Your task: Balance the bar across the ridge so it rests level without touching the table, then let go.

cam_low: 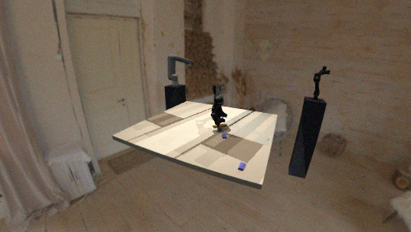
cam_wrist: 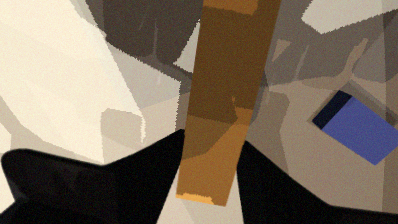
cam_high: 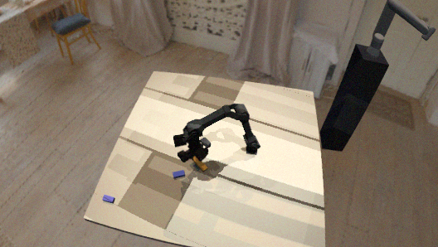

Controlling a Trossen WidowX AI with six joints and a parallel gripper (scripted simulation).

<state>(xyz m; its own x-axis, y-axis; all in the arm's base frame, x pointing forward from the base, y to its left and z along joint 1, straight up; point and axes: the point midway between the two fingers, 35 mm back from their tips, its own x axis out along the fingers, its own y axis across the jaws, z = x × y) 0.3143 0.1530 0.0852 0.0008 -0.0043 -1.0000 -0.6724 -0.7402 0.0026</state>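
Now: gripper tip 2 cm to the right of the orange bar and 2 cm past it. The rest, counted from my gripper tip: blue block (10 cm to the left, 8 cm ahead, 4 cm below).
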